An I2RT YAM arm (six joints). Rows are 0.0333 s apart.
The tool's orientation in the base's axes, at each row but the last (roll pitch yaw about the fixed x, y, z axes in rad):
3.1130 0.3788 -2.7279
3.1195 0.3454 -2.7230
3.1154 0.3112 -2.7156
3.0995 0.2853 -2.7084
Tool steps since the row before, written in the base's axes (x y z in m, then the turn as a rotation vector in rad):
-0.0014 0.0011 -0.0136 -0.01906 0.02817 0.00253
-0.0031 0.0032 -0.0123 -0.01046 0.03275 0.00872
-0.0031 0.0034 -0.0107 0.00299 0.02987 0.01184
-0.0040 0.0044 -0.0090 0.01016 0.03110 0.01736
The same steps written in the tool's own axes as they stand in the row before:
0.0058 0.0012 0.0124 0.00476 0.03357 -0.00366
0.0056 0.0039 0.0111 -0.00649 0.03432 -0.00618
0.0046 0.0041 0.0099 -0.01797 0.02613 -0.00598
0.0042 0.0053 0.0084 -0.02626 0.02438 -0.00937

